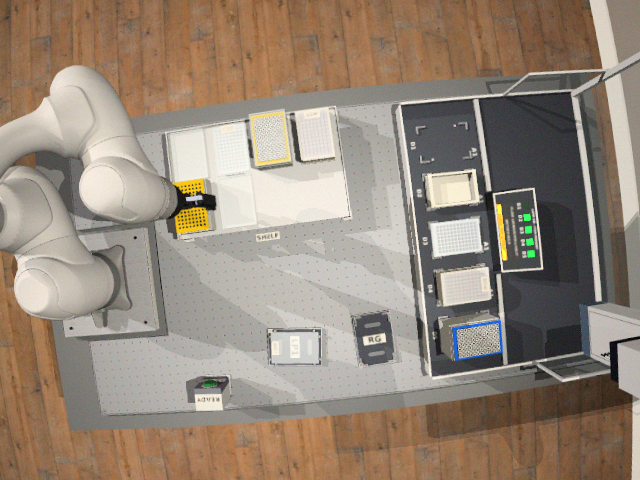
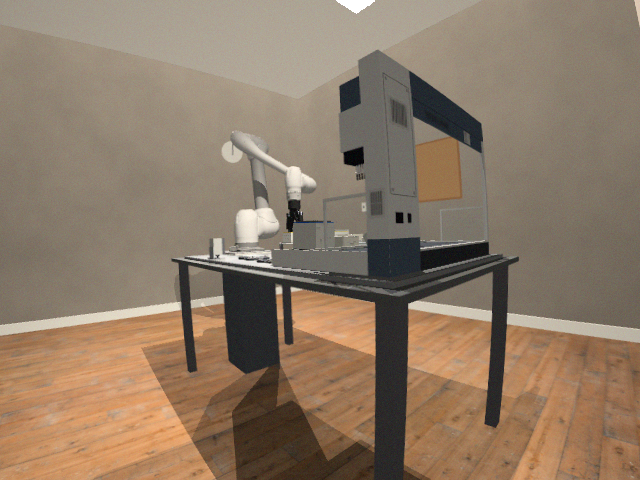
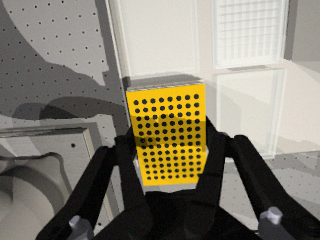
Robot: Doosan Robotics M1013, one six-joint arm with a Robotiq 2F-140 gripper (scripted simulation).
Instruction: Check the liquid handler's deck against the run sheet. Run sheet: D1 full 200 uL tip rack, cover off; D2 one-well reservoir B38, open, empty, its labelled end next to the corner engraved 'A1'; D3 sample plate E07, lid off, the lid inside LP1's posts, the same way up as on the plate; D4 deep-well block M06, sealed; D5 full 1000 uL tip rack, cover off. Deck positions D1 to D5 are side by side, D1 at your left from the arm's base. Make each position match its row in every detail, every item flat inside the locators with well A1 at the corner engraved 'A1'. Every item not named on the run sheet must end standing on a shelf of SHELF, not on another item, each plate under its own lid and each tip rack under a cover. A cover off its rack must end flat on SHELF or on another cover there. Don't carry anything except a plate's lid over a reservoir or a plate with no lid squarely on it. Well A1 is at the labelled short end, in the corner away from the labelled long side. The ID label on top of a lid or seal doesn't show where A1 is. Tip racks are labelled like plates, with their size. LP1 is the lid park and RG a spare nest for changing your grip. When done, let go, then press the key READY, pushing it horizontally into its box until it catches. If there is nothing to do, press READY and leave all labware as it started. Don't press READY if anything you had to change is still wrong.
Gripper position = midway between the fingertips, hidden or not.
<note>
In view: my gripper [image 3: 169,124], a cream reservoir [image 1: 460,187], a white well plate [image 1: 438,235], a blue-rimmed tip rack [image 1: 468,336], a clear cover [image 1: 236,193], a clear cover [image 1: 189,148] and a clear cover [image 1: 269,133].
Image 3 does not show the cream reservoir: it is out of frame. Image 3 does not show the white well plate: it is out of frame.
</note>
